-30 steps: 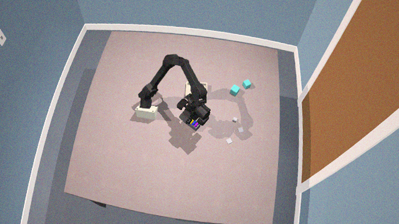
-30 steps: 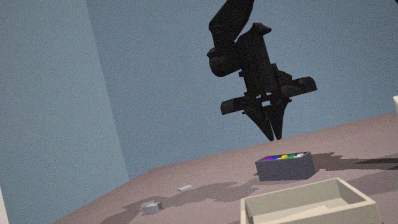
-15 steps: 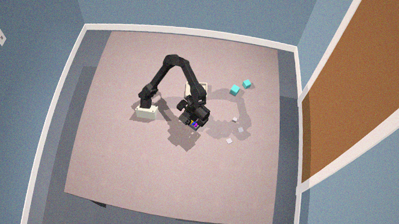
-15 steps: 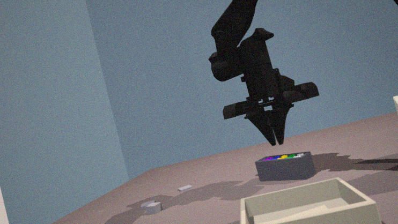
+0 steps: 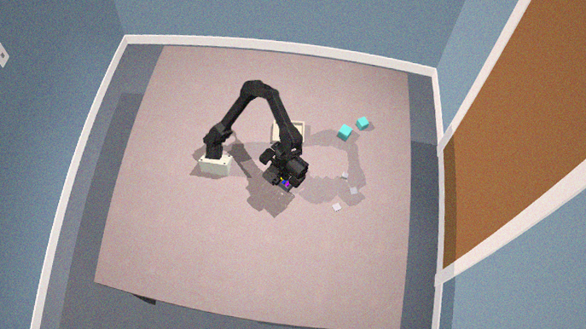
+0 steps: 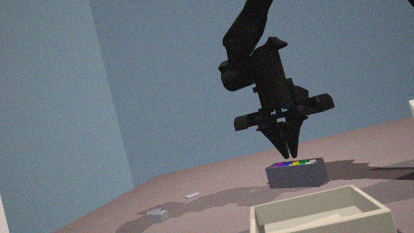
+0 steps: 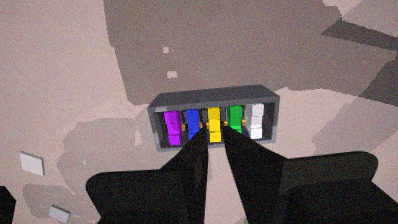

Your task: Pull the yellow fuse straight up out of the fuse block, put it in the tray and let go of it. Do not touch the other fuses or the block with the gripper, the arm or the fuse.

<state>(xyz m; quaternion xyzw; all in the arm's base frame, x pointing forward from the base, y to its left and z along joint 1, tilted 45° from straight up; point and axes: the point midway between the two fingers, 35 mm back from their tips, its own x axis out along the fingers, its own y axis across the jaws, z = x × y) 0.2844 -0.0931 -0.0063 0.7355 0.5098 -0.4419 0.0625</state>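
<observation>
Now: gripper tip 2 cm above the yellow fuse. From my gripper tip the other things lie so: tray: 2 cm ahead, 23 cm to the left, 5 cm below.
</observation>
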